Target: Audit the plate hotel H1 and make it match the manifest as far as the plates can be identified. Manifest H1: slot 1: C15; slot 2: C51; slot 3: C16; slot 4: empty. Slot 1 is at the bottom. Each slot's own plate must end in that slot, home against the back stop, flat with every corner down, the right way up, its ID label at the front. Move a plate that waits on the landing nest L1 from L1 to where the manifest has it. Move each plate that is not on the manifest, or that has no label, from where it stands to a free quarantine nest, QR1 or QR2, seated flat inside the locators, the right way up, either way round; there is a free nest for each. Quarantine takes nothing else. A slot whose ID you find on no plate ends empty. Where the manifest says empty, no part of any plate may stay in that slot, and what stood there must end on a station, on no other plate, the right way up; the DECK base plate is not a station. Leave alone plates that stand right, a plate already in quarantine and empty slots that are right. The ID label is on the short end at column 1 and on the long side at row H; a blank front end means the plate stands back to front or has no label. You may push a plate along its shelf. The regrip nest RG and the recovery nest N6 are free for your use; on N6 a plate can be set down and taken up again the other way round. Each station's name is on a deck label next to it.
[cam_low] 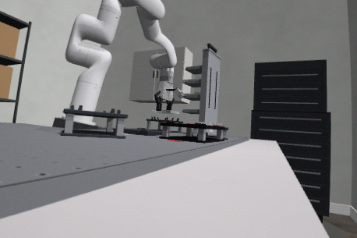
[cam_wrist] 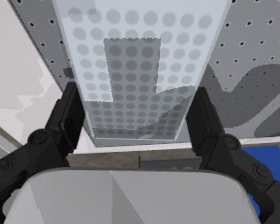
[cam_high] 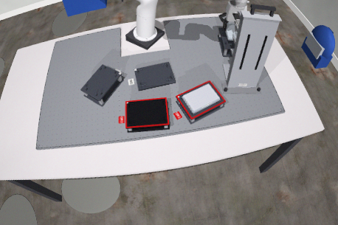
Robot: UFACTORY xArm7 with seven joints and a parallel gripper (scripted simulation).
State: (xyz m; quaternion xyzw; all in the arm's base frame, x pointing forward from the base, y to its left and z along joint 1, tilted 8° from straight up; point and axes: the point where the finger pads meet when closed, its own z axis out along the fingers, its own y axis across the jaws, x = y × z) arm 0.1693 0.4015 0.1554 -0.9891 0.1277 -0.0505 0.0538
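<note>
Now: hand 120 mm above the RG label, 90 mm past it and 20 mm to the right of it. Also, from my hand: H1 label (160 mm ahead, 120 mm below, 60 mm to the left); white plate (300 mm ahead, 280 mm to the right, 70 mm below); plate labelled C16 (180 mm ahead, 140 mm above, 50 mm to the right).
</note>
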